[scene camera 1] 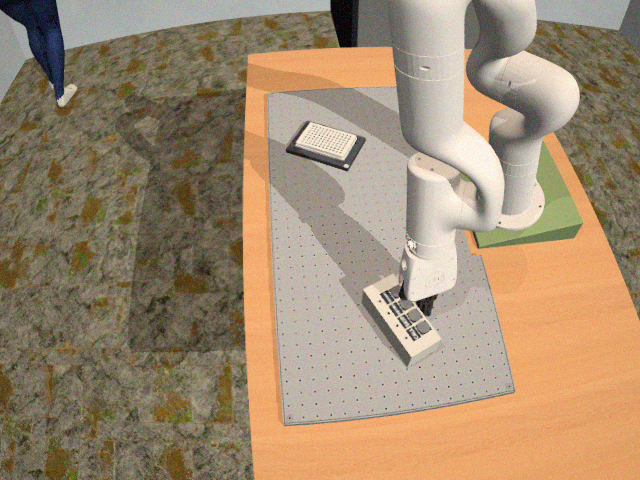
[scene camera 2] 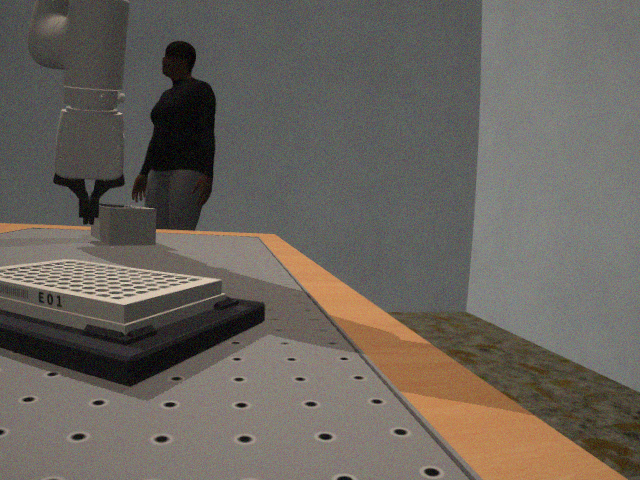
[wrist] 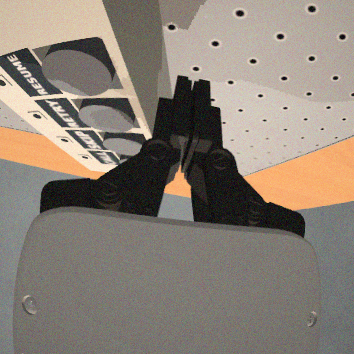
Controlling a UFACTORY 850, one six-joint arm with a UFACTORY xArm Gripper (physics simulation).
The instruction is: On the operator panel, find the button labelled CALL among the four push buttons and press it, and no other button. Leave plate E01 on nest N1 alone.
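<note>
The cream operator panel (scene camera 1: 421,345) (scene camera 2: 129,226) (wrist: 55,20) sits on the perforated board. In the wrist view its round grey buttons run away from the camera: the RESUME button (wrist: 77,72), the RETRY button (wrist: 106,115) and the SKIP button (wrist: 122,143). The small fourth label (wrist: 107,158) is past SKIP; its button is largely hidden behind a finger linkage. My gripper (scene camera 1: 424,310) (scene camera 2: 88,221) (wrist: 187,97) is shut and empty, beside the panel's button-side long edge, partly covering it in scene camera 1. Plate E01 (scene camera 1: 326,140) (scene camera 2: 103,281) lies on nest N1 (scene camera 1: 355,153) (scene camera 2: 196,335).
The grey perforated board (scene camera 1: 330,382) (scene camera 2: 279,439) lies on the wooden table (scene camera 1: 558,361) (scene camera 2: 496,428). The arm stands on a green base (scene camera 1: 558,206). A person (scene camera 2: 183,124) stands beyond the table, and another person's legs (scene camera 1: 43,46) show at the upper left.
</note>
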